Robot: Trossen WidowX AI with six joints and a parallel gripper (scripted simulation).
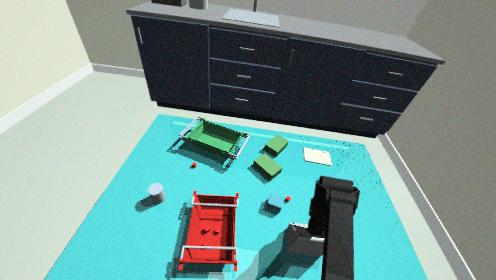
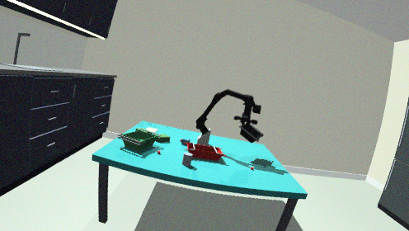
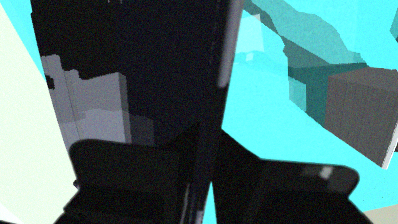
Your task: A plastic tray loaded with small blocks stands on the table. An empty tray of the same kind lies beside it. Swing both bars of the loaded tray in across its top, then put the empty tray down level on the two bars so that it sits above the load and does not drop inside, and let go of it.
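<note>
Now: gripper tip 6 cm to the right of the black tray and 3 cm short of it. The rest, counted from my gripper tip: light blue block: 43 cm to the right, 18 cm below, 4 cm behind; white flat plate: 74 cm to the right, 32 cm behind, 20 cm below.
</note>
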